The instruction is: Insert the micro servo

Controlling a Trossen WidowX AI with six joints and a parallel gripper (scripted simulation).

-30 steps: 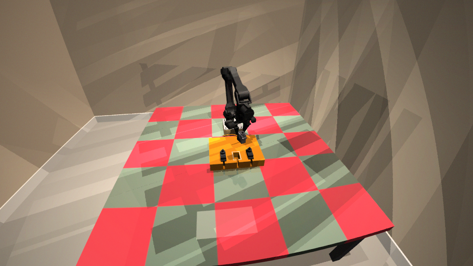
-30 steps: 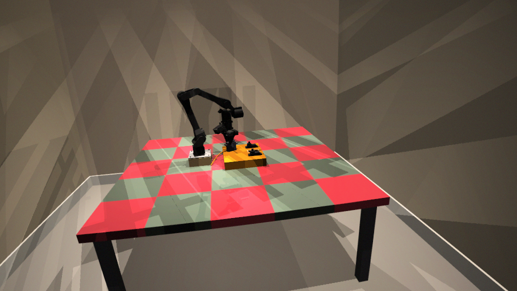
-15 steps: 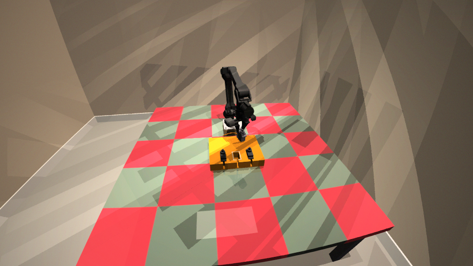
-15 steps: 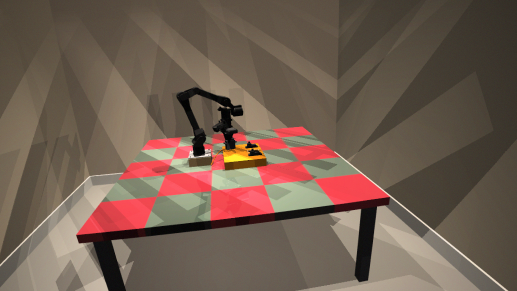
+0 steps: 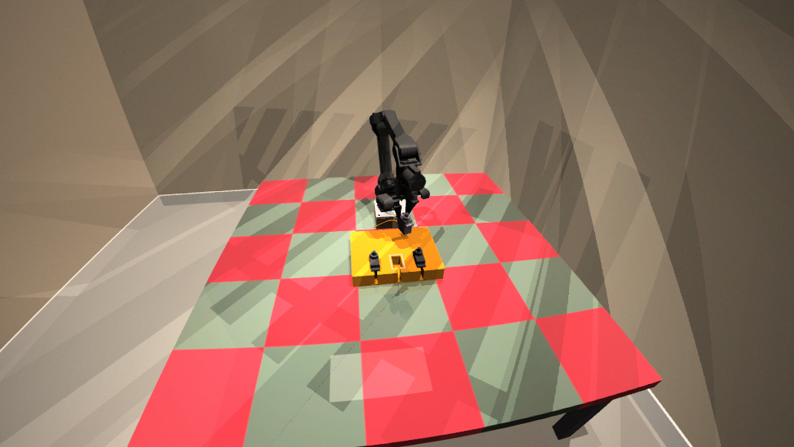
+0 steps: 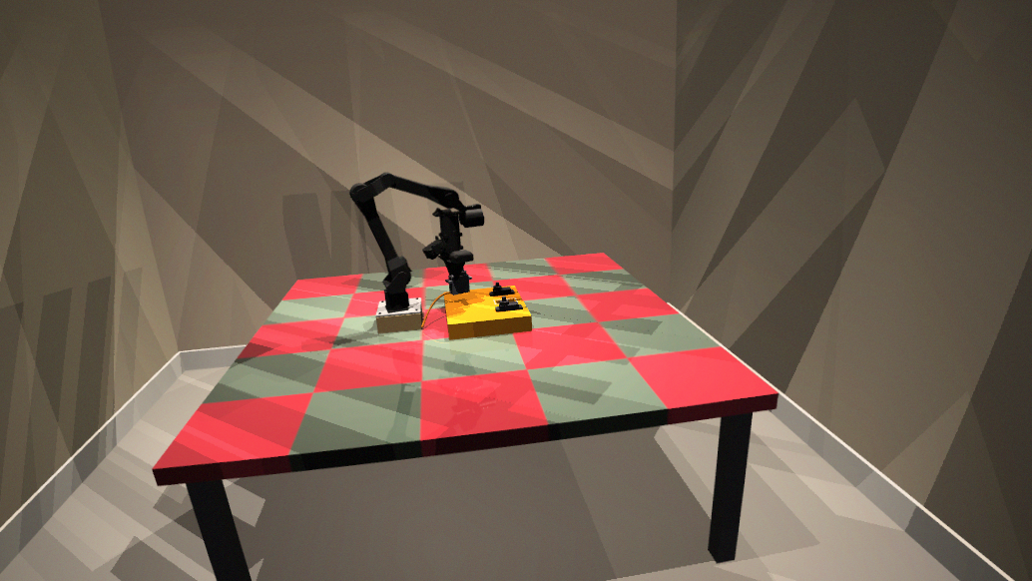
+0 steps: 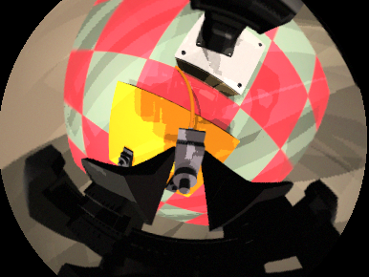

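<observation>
The deck lies 100 mm below my gripper tip, 50 mm to the right of it and 30 mm ahead of it.
</observation>
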